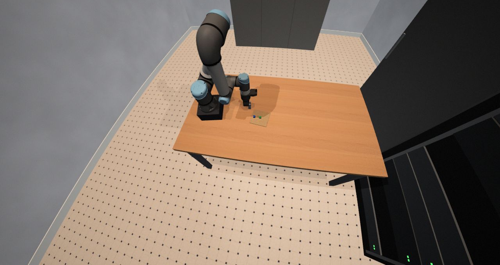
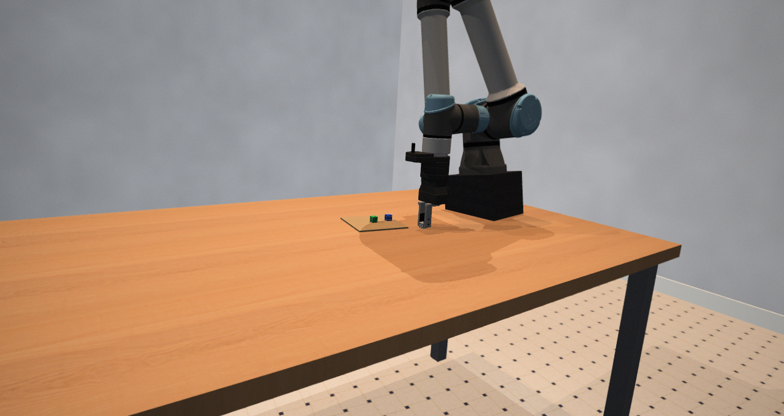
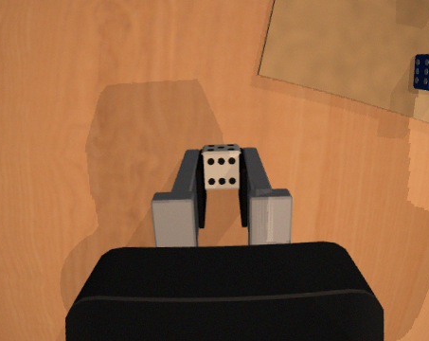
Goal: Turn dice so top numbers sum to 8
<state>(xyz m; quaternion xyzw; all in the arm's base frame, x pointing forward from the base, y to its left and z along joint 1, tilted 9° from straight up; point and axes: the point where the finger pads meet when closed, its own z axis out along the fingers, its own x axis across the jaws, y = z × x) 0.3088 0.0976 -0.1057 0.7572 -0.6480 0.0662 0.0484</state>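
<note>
The white die is 10 mm below my hand. From my hand the other things lie so: green die (110 mm ahead, 90 mm to the right, 10 mm below); then mat (110 mm ahead, 90 mm to the right, 20 mm below); then blue die (90 mm to the right, 60 mm ahead, 10 mm below).
</note>
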